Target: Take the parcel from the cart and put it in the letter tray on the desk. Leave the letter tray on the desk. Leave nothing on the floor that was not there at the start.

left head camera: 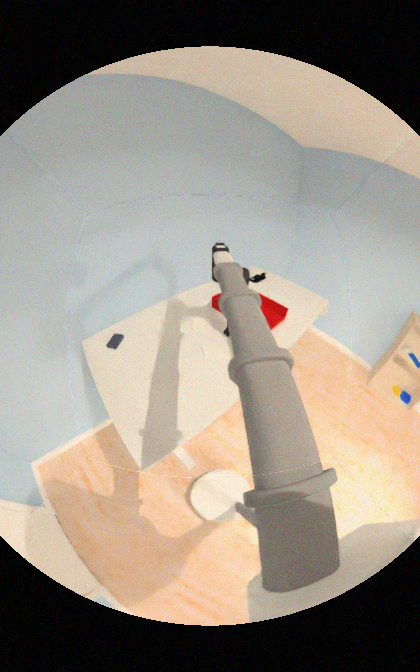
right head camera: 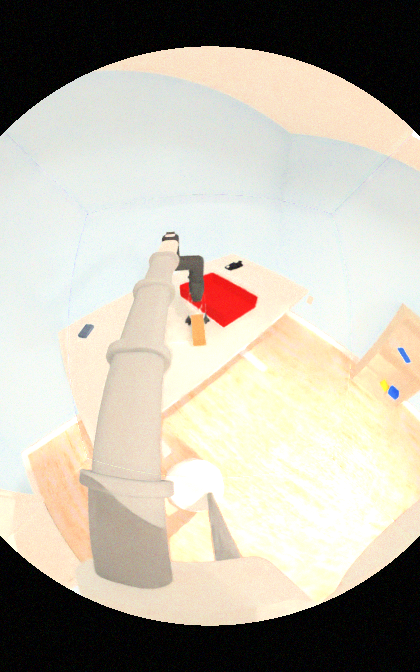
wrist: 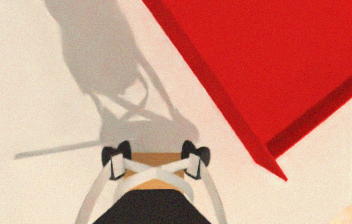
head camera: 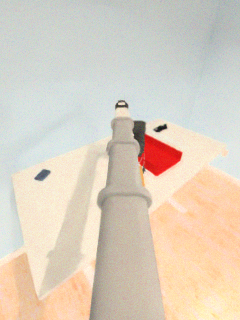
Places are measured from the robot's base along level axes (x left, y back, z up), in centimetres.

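Where they show: gripper, fingertip midpoint: (wrist: 156,152).
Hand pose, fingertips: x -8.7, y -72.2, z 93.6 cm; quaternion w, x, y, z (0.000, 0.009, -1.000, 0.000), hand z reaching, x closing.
Observation:
Things, the pixels of their top centre, and the offset from my fingertips.
- red letter tray, top centre: (head camera: 150,147) dx -11.8, dy -20.5, dz +5.6 cm
- dark blue-grey object, top centre: (head camera: 42,173) dx +60.4, dy +0.0, dz +0.4 cm
- small black object, top centre: (head camera: 161,123) dx -30.5, dy -65.6, dz +5.6 cm
The parcel, an orange-brown box (right head camera: 198,331) (wrist: 154,171), is between the two fingertips of my gripper (right head camera: 198,320) (wrist: 156,152), which is shut on it and holds it above the desk. The red letter tray (head camera: 161,156) (left head camera: 274,311) (right head camera: 223,299) (wrist: 270,60) stands on the desk (head camera: 45,215) (left head camera: 125,385) (right head camera: 90,370) (wrist: 40,190). In the wrist view the tray is to the right of the gripper, with its near corner apart from the right fingertip. In the left head camera view my arm hides the parcel.
A dark blue-grey object (head camera: 42,175) (left head camera: 115,341) (right head camera: 86,331) lies at the desk's left. A small black object (head camera: 160,128) (left head camera: 258,277) (right head camera: 234,265) lies behind the tray. A round white object (left head camera: 220,495) (right head camera: 196,484) is in front of the desk. A wooden shelf unit (left head camera: 395,345) stands at the right.

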